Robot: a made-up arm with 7 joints. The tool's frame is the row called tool. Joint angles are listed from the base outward. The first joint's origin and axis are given. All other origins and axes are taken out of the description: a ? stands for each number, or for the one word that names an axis. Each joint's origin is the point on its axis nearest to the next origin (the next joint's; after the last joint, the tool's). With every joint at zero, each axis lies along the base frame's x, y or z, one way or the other. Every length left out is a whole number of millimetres.
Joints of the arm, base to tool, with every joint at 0 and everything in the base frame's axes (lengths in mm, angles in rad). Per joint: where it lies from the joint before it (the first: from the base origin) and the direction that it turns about. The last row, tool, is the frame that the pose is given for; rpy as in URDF.
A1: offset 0 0 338 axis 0 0 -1
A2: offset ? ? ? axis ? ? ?
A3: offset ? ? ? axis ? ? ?
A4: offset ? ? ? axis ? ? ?
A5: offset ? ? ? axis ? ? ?
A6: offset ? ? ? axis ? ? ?
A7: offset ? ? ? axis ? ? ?
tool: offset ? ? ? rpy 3.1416 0 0
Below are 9 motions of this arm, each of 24 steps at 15 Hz.
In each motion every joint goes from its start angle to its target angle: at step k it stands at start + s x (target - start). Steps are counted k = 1, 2, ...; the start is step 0. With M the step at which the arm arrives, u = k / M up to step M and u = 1 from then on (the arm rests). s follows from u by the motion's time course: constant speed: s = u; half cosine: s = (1 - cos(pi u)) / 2; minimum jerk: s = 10 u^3 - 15 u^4 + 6 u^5.
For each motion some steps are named. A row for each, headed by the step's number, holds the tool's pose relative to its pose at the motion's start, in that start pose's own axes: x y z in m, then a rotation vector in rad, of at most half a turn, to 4 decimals.
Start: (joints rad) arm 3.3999 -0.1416 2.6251 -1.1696 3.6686 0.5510 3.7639
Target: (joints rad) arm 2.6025 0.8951 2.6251 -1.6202 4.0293 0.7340 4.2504
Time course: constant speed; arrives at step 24
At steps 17, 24:
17: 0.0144 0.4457 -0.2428 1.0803 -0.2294 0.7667
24: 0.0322 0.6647 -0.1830 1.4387 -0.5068 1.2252

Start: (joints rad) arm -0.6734 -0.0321 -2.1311 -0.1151 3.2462 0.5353 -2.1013
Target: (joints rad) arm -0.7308 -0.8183 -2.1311 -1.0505 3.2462 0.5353 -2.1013
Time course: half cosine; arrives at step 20
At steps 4, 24:
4: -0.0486 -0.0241 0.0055 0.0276 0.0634 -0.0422
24: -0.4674 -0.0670 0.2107 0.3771 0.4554 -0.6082

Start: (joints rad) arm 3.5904 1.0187 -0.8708 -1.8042 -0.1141 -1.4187 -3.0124
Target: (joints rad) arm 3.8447 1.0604 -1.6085 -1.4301 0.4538 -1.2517 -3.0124
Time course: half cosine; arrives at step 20
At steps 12, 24:
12: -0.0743 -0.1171 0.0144 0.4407 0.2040 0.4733
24: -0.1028 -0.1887 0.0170 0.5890 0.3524 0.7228

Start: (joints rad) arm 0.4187 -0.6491 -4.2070 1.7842 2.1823 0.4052 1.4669
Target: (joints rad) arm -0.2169 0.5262 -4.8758 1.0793 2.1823 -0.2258 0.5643
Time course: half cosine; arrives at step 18
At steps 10, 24:
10: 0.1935 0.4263 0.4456 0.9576 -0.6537 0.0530
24: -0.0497 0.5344 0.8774 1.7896 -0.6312 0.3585

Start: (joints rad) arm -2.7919 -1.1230 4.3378 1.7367 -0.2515 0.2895 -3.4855
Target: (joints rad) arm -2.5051 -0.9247 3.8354 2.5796 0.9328 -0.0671 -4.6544
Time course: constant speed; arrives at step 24
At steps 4, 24:
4: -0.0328 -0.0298 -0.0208 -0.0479 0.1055 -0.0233
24: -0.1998 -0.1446 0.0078 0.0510 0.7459 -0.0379

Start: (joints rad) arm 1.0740 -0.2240 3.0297 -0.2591 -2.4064 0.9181 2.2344
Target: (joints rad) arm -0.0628 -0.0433 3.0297 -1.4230 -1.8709 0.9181 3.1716
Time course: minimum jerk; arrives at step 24
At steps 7, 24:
7: -0.0656 -0.0064 -0.0398 0.0170 0.2098 0.2097
24: -0.3923 0.0654 0.1345 1.2256 0.5432 1.5854

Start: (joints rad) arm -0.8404 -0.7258 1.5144 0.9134 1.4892 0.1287 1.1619
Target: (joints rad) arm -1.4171 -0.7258 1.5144 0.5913 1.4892 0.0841 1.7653
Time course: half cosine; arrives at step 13
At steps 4, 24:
4: -0.0442 0.0093 -0.0316 0.0637 0.0507 0.0700
24: -0.2186 0.0553 -0.1052 0.3002 0.1548 0.2808

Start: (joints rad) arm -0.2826 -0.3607 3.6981 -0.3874 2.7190 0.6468 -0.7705
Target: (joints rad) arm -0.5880 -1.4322 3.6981 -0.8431 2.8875 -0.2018 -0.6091
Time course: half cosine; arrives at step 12
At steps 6, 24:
6: -0.2563 -0.0014 0.3151 -0.4027 0.5557 -0.1765
24: -0.3943 0.2074 0.6461 -0.6166 1.1759 -0.4000

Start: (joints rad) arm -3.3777 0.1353 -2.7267 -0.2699 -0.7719 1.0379 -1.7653
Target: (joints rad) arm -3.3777 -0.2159 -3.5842 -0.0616 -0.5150 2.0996 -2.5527
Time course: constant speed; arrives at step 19
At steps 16, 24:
16: -0.1188 0.2467 -0.0998 1.3028 0.1630 -1.0092
24: -0.1324 0.2903 -0.1040 1.5722 0.2355 -1.1048

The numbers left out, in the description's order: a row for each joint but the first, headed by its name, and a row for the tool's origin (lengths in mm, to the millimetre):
A2: xyz 0 -14 0, axis 0 1 0
A3: xyz 0 0 546, axis 0 0 -1
A4: xyz 0 -13 0, axis 0 1 0
A5: xyz 0 0 247, axis 0 0 -1
A6: xyz 0 0 0, axis 0 1 0
A7: xyz 0 0 86, axis 0 0 -1
tool: xyz 0 0 0

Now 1 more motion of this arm.
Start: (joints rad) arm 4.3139 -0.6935 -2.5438 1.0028 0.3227 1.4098 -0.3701
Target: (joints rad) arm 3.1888 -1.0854 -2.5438 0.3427 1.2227 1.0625 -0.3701
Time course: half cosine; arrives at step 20
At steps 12, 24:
12: 0.2612 -0.3024 0.3214 0.0670 1.2059 0.5041
24: 0.5624 -0.3300 0.4476 -0.0450 1.8809 0.5767

